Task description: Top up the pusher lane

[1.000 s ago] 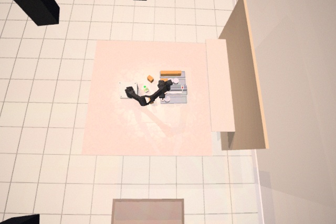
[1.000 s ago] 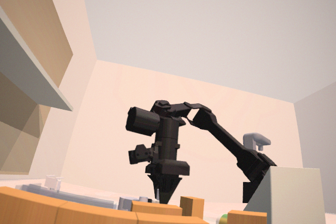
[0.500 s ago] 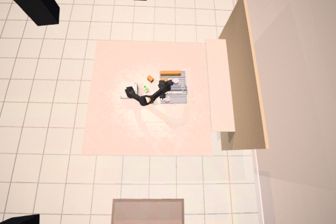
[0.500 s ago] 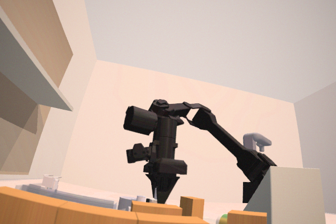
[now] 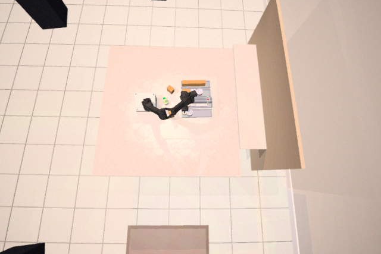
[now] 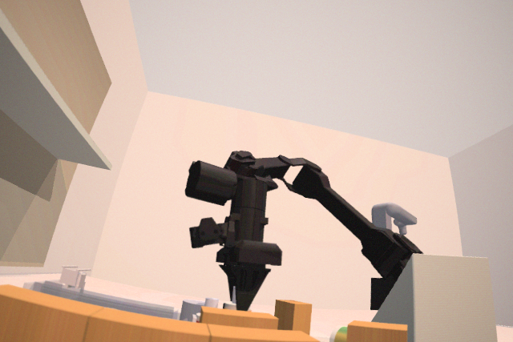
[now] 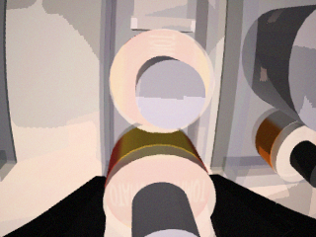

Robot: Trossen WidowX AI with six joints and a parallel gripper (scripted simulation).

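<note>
Now: gripper tip 15 cm short of the grey lane rack, 4 cm above it and 1 cm to the right of it. The rest, counted from my gripper tip: white pusher plate: 15 cm ahead, 1 cm to the left, 1 cm below.
</note>
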